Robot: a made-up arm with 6 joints.
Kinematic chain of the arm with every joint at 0, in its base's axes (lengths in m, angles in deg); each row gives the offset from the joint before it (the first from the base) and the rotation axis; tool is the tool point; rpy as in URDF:
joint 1: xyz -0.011 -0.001 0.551 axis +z
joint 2: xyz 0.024 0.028 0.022 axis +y
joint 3: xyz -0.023 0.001 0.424 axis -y
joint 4: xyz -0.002 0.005 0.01 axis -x
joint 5: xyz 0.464 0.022 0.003 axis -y
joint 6: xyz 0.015 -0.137 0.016 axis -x
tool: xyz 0.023 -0.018 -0.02 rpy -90 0 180
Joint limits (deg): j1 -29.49..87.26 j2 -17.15..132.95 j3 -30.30..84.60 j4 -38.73..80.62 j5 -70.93..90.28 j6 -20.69..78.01
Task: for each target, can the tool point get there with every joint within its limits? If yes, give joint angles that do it. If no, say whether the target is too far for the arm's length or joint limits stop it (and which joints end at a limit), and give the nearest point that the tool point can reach.
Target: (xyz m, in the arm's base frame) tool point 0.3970 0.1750 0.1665
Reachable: yes | joints 36.96 79.98 -15.01 11.72 -22.21 38.41
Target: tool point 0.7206 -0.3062 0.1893
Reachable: yes | joints -15.63 96.57 47.22 -5.72 48.65 -11.13
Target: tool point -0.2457 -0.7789 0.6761
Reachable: no: joint limits stop it (at a limit: joint 1, joint 3, joint 5) | nearest point 0.2379 -0.2669 0.7887 | short by 0.713 m
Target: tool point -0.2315 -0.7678 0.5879
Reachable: no: joint limits stop it (at a limit: joint 1, joint 3, joint 5) | nearest point 0.2907 -0.2954 0.6084 | short by 0.704 m
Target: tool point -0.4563 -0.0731 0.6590
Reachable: no: joint limits stop it (at a limit: joint 2, joint 3, joint 4, joint 5) | nearest point -0.1703 -0.0268 0.2545 | short by 0.498 m
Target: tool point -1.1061 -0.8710 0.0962
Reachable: no: too far | nearest point -0.1496 -0.1111 0.1835 | short by 1.225 m
